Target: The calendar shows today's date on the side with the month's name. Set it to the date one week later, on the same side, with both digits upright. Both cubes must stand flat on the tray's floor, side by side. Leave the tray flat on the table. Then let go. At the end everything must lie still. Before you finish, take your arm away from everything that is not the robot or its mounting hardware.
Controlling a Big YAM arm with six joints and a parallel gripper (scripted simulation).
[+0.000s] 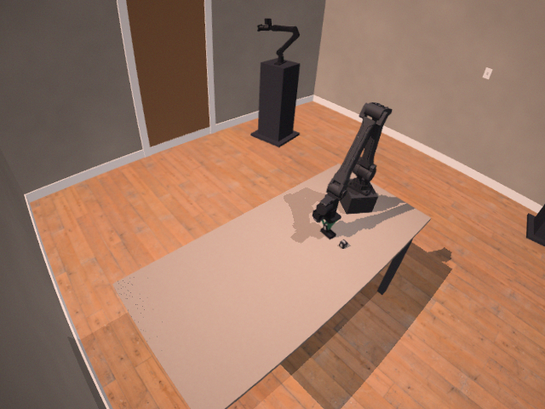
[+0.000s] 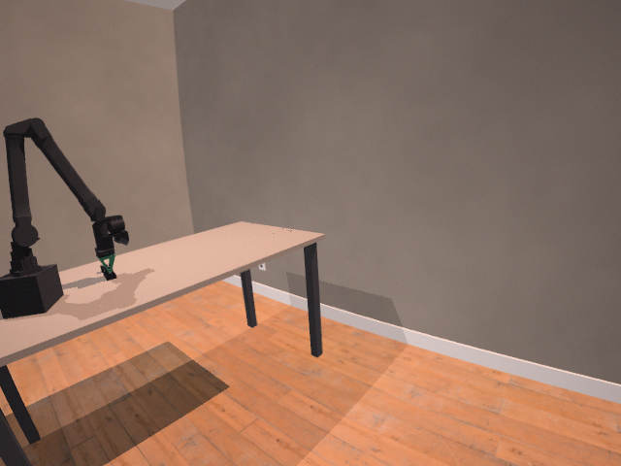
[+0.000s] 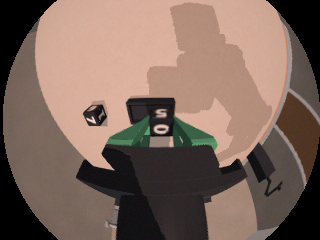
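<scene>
My hand is 30 mm above the dark calendar tray and 20 mm to the right of it.
</scene>
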